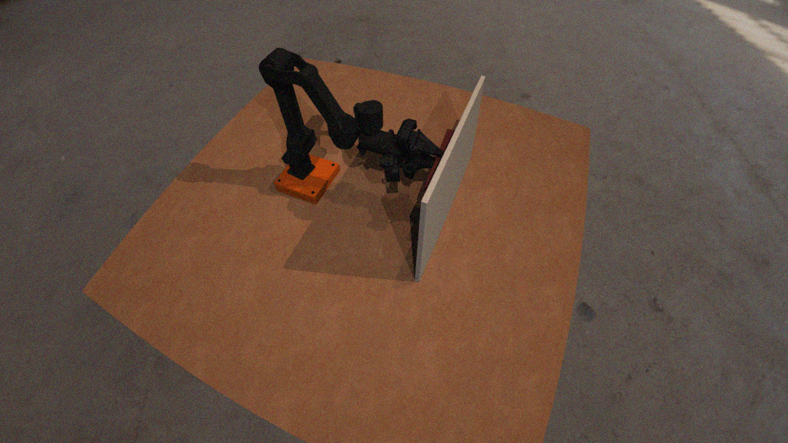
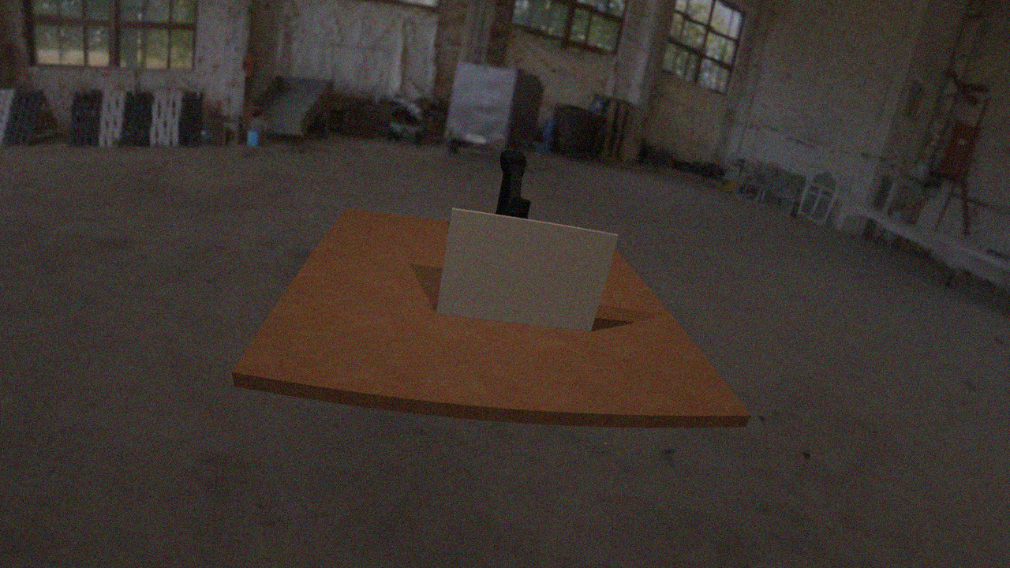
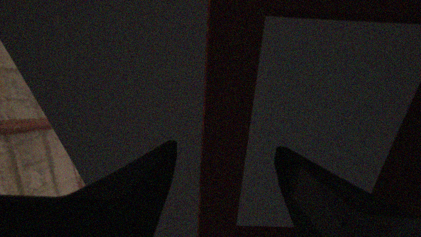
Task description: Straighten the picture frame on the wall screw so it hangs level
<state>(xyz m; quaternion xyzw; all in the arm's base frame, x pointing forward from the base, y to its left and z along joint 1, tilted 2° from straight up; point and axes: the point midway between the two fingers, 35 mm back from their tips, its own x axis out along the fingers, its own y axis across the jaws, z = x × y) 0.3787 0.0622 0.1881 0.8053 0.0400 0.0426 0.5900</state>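
My gripper tip is now 50 mm above the dark red picture frame, 10 mm to the right of it and 10 mm short of it. The rest, counted from my gripper tip: white wall panel (60 mm below, 20 mm to the left, 10 mm ahead).
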